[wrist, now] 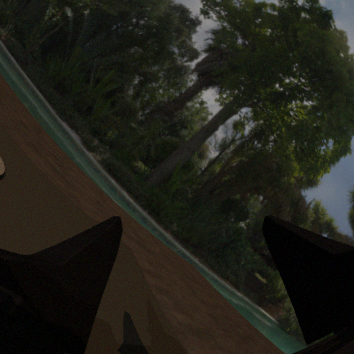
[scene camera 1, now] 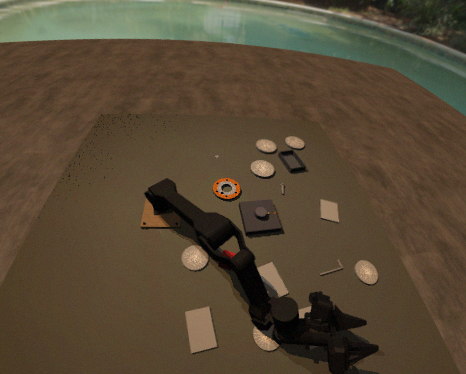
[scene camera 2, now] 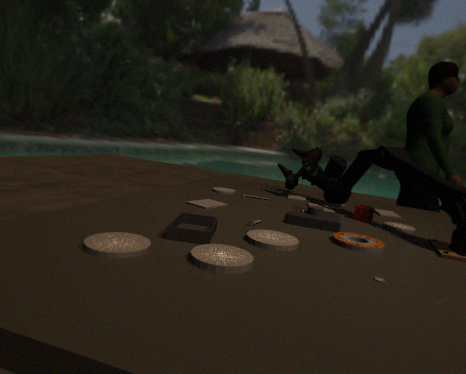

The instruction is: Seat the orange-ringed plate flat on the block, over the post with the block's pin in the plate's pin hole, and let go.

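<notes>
The orange-ringed plate (scene camera 1: 217, 189) (scene camera 2: 340, 240) lies flat on the mat, with a grey inner ring around a centre hole. The dark square block (scene camera 1: 249, 225) (scene camera 2: 325, 221) stands apart from it, to its lower right in scene camera 1. The round post (scene camera 1: 261, 212) rises from the block's middle, with small orange spots beside it; the pin is too small to make out. My gripper (scene camera 1: 372, 335) (scene camera 2: 287, 159) (wrist: 194, 224) is open and empty, above the mat at the lower right of scene camera 1, far from plate and block. Neither plate nor block shows in the wrist view.
A dark tray (scene camera 1: 300, 169) (scene camera 2: 172, 235), pale discs (scene camera 1: 262, 169) (scene camera 2: 272, 239), pale rectangular pads (scene camera 1: 201, 330) (scene camera 2: 207, 203), a bolt (scene camera 1: 283, 189) and a bent key (scene camera 1: 331, 271) lie around. A red object (scene camera 1: 227, 256) (scene camera 2: 363, 213) is partly under the arm in scene camera 1.
</notes>
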